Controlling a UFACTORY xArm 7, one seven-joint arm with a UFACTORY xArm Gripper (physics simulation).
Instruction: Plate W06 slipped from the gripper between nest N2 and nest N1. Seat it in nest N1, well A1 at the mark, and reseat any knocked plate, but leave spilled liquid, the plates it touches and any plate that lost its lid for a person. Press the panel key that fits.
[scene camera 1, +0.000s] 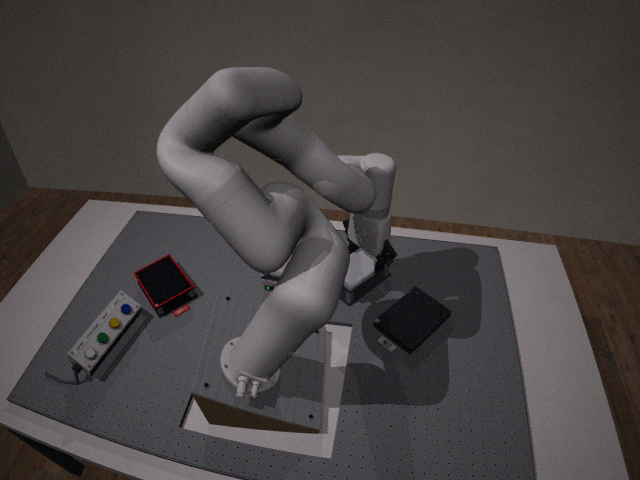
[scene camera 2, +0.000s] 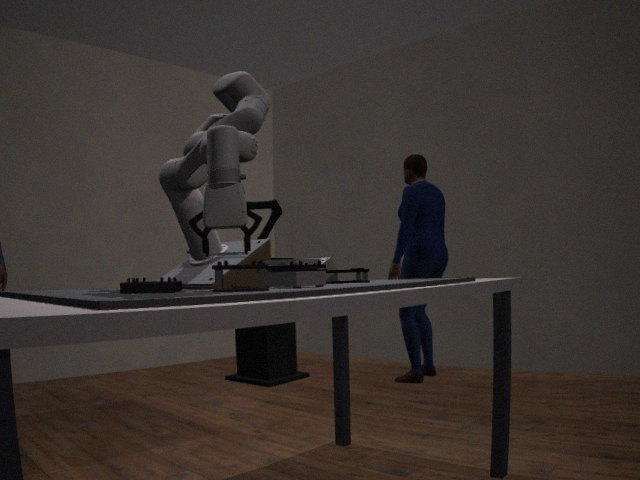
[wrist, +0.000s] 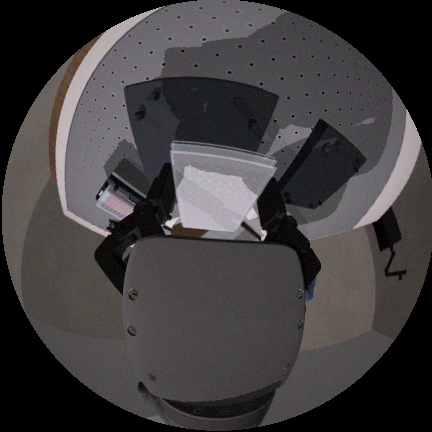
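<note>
My gripper is shut on a clear-lidded plate with a pale inside. The plate lies level between the fingers, and no label on it is readable. It is above a dark nest; whether it touches the nest is hard to tell. A second dark nest is at the right, bare on top, with a small tag that I cannot read surely. A plate with pink contents stands at the left in the wrist view. No well mark is readable.
A red-rimmed dark tray with a red tag is at the left. The key panel beside it has blue, yellow, green and white keys. A person stands beyond the table.
</note>
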